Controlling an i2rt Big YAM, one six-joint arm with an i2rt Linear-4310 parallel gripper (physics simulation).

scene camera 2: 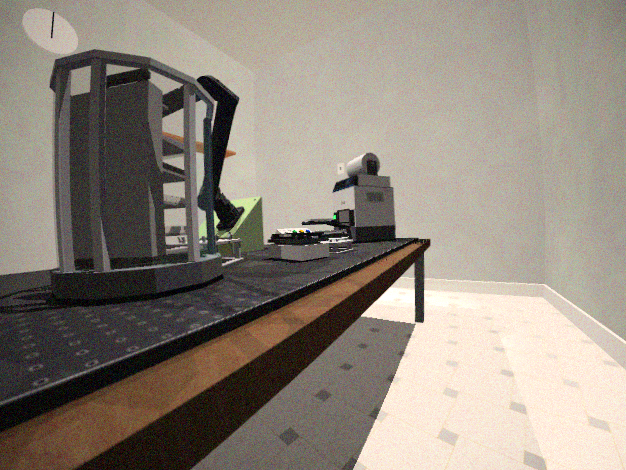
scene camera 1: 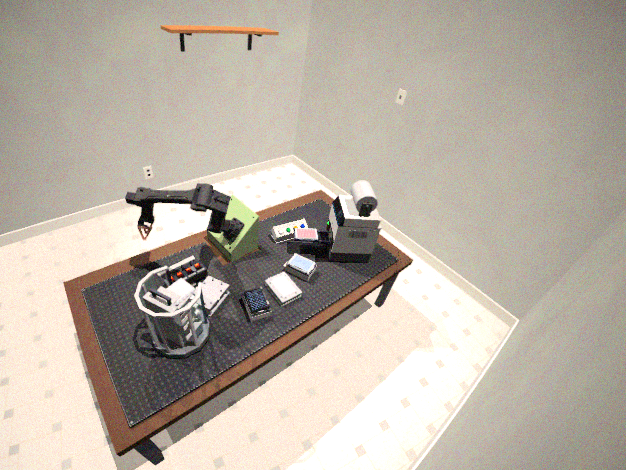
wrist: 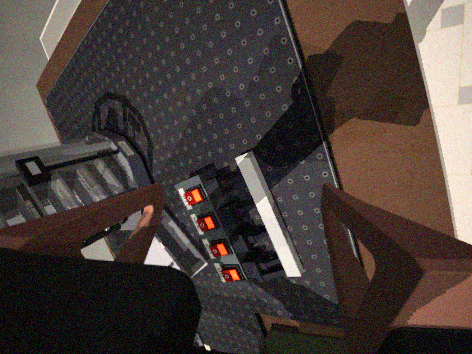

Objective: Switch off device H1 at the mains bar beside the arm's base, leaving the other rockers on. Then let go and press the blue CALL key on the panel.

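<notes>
The mains bar lies near the arm's base, with several rockers in a row that all show lit orange in the wrist view. Their labels are too small to read, so I cannot tell which is H1. Dark plugs and a pale rail run beside them. My gripper is open and empty, high above the bar's area and beyond the table's back edge side in scene camera 1. In scene camera 2 it does not show. The white key panel stands beyond the green base block, with its blue key at the right end.
A tall round cage rack stands close beside the mains bar. The green block stands by the arm's base. Flat boxes, a keypad and a grey machine stand on the table.
</notes>
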